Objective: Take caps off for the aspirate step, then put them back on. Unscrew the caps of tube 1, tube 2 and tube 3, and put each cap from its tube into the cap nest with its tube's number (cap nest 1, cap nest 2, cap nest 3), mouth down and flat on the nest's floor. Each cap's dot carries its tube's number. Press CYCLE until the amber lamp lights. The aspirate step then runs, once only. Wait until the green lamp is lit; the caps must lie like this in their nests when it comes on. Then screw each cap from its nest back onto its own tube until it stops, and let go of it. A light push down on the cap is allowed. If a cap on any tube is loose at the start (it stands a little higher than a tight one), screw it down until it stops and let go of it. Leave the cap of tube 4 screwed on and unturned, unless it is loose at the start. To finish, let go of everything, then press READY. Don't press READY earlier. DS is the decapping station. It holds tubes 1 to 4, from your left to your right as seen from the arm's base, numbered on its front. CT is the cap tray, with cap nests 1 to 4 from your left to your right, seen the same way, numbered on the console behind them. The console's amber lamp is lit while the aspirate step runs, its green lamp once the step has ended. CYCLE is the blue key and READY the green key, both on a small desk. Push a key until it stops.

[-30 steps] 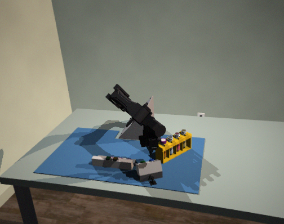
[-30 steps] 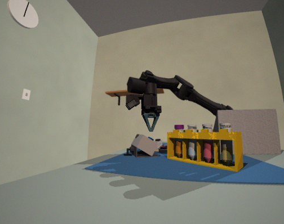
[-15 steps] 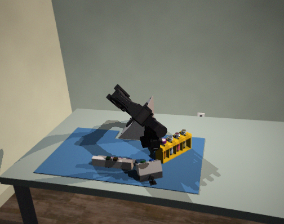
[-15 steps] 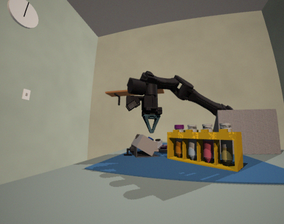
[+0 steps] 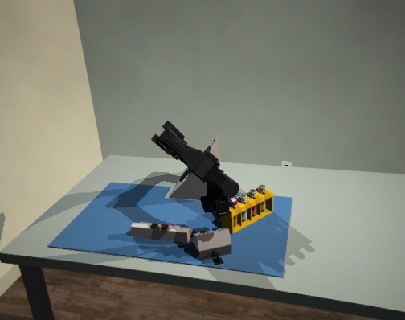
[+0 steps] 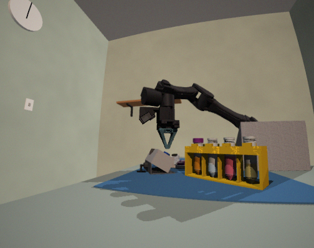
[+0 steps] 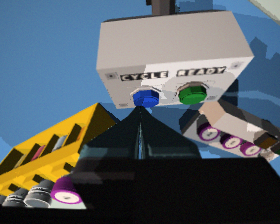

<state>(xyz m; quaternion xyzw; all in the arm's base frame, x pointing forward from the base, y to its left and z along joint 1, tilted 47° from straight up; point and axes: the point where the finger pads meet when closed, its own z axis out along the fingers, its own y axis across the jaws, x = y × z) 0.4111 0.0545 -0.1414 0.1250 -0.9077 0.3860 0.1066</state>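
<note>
Now: the blue cycle key 30 mm below my hand and 10 mm to the right of it. Round my hand: green ready key (50 mm to the right, 30 mm below, 20 mm ahead); small key desk (40 mm below, 30 mm to the right, 20 mm ahead).
</note>
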